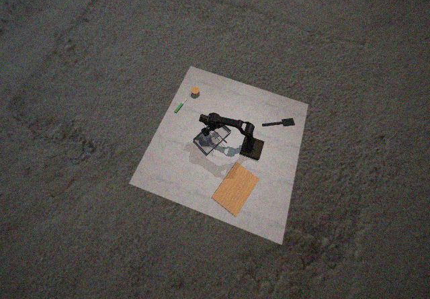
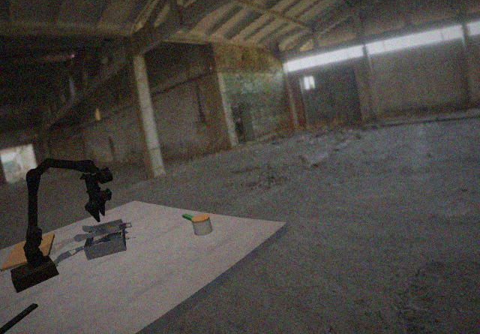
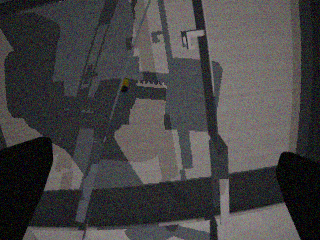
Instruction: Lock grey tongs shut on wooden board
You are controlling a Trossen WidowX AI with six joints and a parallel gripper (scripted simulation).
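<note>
Now: gripper tip 1 cm to the right of the roasting tin and 10 cm above it. Round my gripper tip: green-handled tool (41 cm ahead, 15 cm to the right, 12 cm below); then black spatula (53 cm behind, 41 cm to the right, 12 cm below); then wooden board (38 cm behind, 33 cm to the left, 12 cm below).
</note>
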